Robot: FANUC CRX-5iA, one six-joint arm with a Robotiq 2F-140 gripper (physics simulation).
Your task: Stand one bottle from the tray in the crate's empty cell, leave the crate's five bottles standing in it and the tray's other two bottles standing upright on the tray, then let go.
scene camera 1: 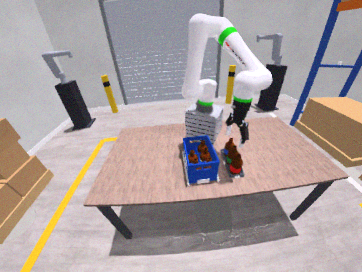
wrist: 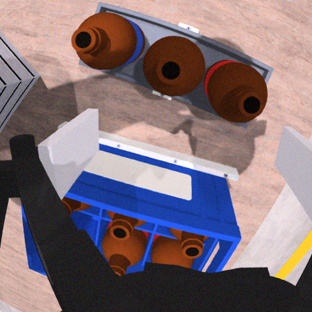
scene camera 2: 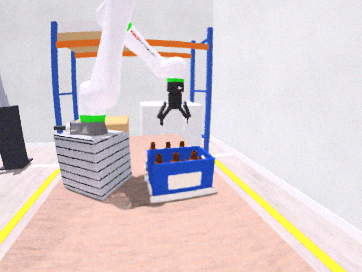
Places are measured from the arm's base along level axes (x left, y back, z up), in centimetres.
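Pixels of known places: gripper, fingertip midpoint: (scene camera 1: 233, 140) (scene camera 2: 174, 130); arm's base, link origin: (scene camera 1: 204, 109) (scene camera 2: 92, 133).
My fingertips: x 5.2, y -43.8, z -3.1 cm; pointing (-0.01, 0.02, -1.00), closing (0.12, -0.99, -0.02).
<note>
Ahead of a thing's pixels: the offset from my fingertips to its top centre. Level surfaces: height alone.
My gripper (scene camera 1: 236, 137) (scene camera 2: 175, 128) (wrist: 190, 136) is open and empty, pointing down, above the bottles. Three brown bottles stand upright on the grey tray (wrist: 225, 49): a blue-banded one {dx +5.1, dy +11.4, dz -7.4 cm} (scene camera 1: 230, 145) (wrist: 110, 40) at one end, a middle one {dx +3.4, dy +2.5, dz -7.4 cm} (scene camera 1: 233, 154) (wrist: 175, 55), and a red-banded one {dx +2.0, dy -5.7, dz -7.4 cm} (scene camera 1: 236, 166) (wrist: 240, 90) at the other end. The blue crate {dx -21.1, dy +4.9, dz -5.9 cm} (scene camera 1: 202, 175) (scene camera 2: 159, 176) (wrist: 210, 202) stands beside the tray. Brown bottles (scene camera 1: 193, 157) (scene camera 2: 176, 158) (wrist: 122, 245) stand in its cells. The gripper body hides part of the crate in the wrist view; I cannot tell which cell is empty.
The arm's grey ribbed base block (scene camera 1: 204, 122) (scene camera 2: 95, 167) (wrist: 12, 82) stands on the wooden table {dz -23.4 cm} (scene camera 1: 145, 165) (scene camera 2: 175, 230), close to the crate's end. Cardboard boxes (scene camera 1: 335, 122) and a blue-posted rack (scene camera 1: 320, 50) (scene camera 2: 209, 90) stand beyond the table.
</note>
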